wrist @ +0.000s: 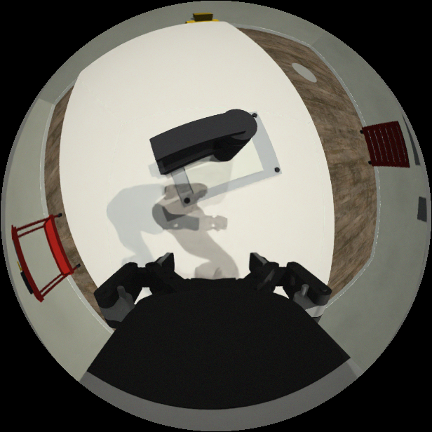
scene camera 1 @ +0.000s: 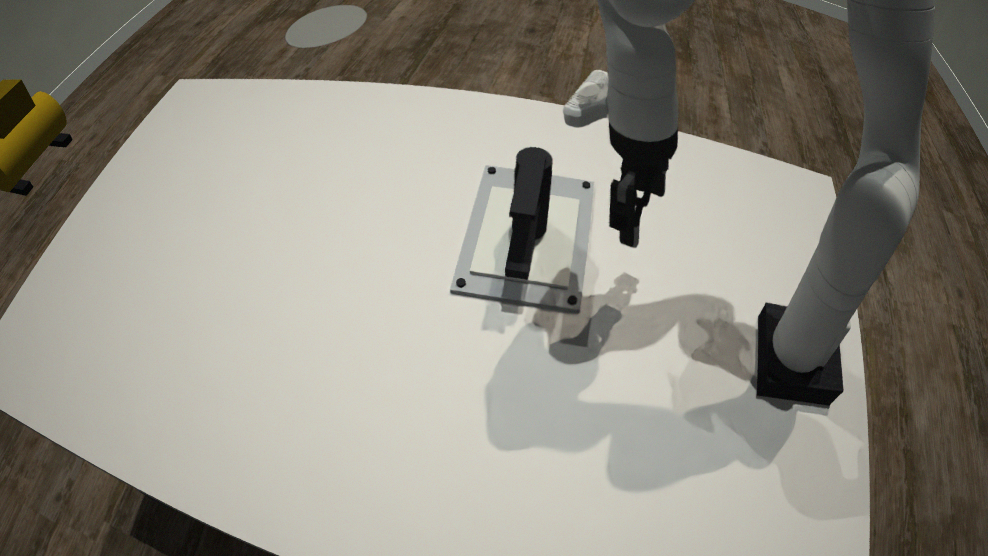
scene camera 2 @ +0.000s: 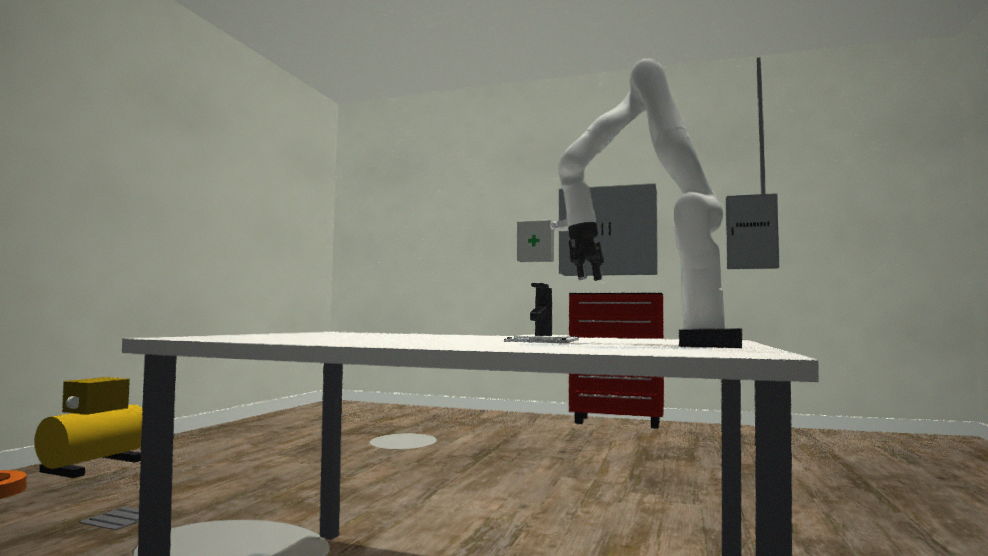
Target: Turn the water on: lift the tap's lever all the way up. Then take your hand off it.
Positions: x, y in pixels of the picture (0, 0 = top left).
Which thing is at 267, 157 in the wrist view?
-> A grey base plate.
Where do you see a black tap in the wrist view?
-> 215, 149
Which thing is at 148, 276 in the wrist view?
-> My gripper.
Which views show my gripper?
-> The wrist view, scene camera 1 and scene camera 2: all of them.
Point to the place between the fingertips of my gripper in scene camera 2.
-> At 590, 279
